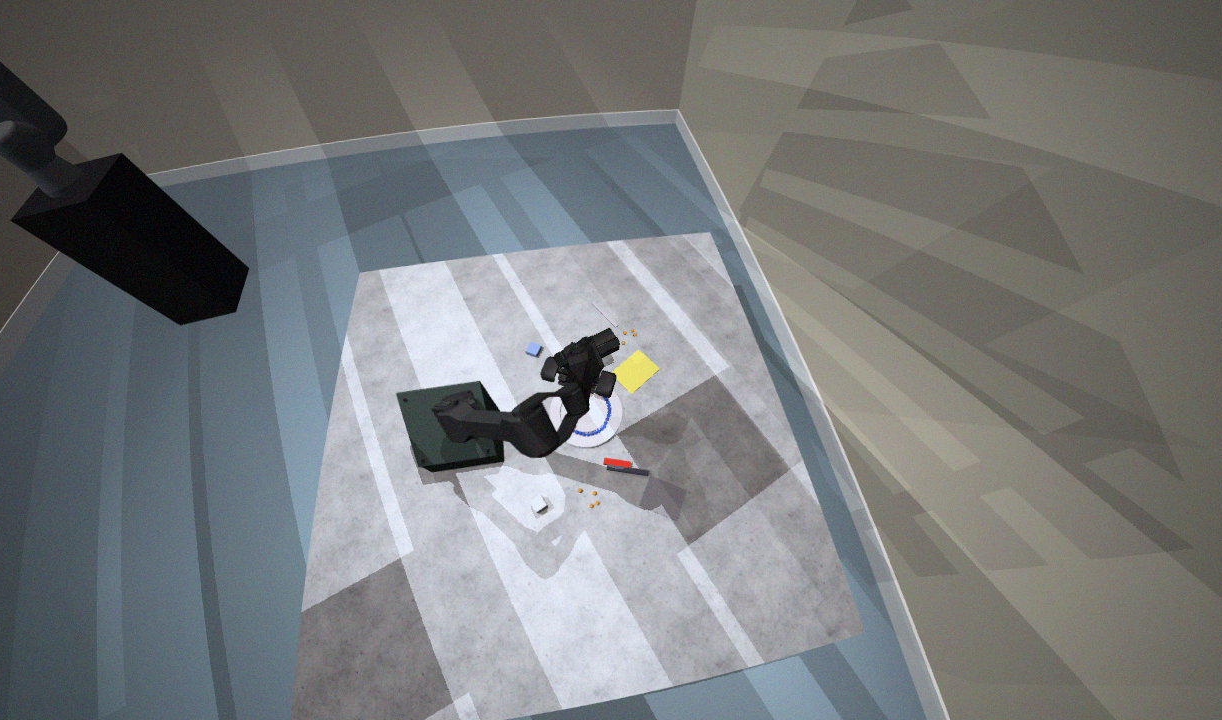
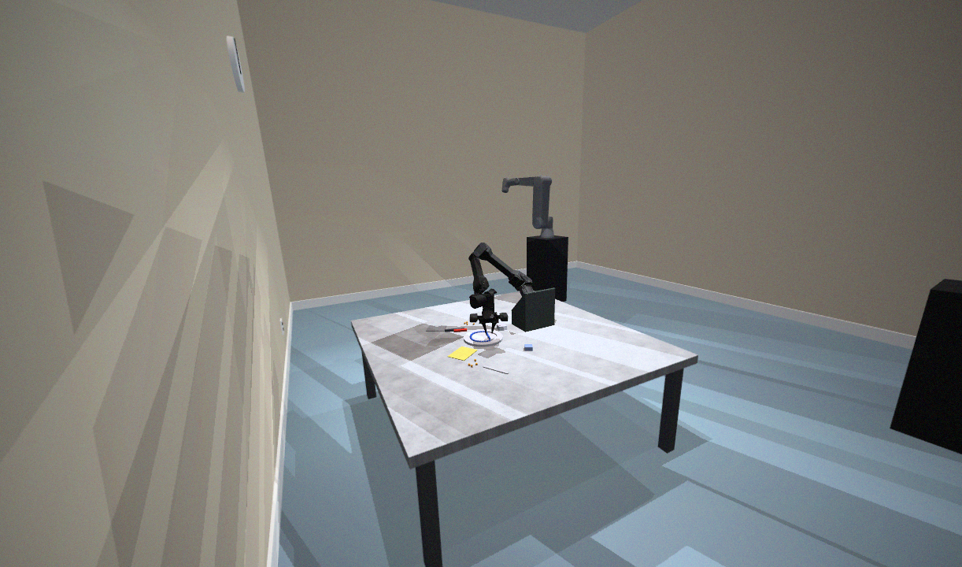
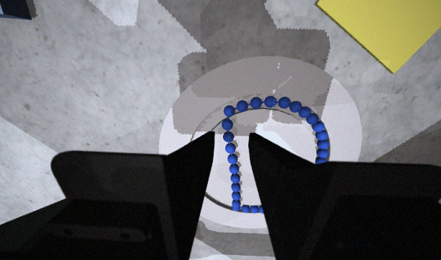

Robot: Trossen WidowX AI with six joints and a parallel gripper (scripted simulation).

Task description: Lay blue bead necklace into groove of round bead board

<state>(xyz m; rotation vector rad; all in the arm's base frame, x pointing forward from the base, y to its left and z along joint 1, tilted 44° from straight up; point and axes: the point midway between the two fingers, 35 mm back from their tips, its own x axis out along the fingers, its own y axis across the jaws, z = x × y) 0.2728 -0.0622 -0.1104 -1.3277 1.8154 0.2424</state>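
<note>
The round white bead board lies 5 cm to the right of my gripper tip and 3 cm below it. The rest, counted from my gripper tip: blue block (11 cm behind, 18 cm to the left, 4 cm below); then yellow sheet (17 cm ahead, 4 cm to the left, 4 cm below); then grey tool (6 cm ahead, 22 cm to the right, 4 cm below).
</note>
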